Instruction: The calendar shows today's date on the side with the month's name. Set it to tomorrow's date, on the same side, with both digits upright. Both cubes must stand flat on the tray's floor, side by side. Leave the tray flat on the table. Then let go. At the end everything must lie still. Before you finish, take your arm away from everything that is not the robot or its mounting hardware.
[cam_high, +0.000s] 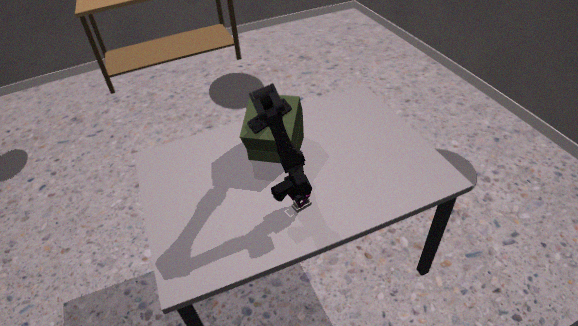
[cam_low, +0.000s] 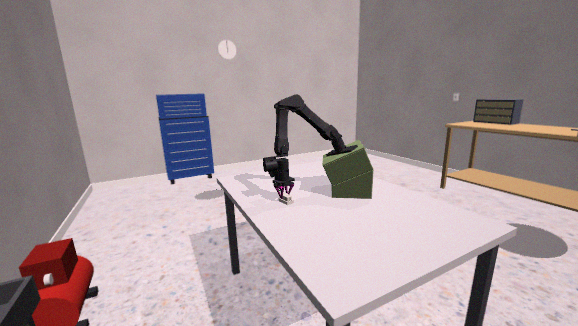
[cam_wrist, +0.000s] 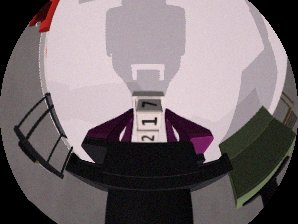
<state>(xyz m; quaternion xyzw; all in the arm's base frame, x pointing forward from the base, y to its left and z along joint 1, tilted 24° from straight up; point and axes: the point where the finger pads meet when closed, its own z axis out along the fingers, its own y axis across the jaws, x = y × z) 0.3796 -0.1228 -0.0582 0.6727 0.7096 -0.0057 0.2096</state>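
Right now the white cube is right at my hand. The rest, counted from my hand: calendar tray (2 cm to the left, 2 cm below).
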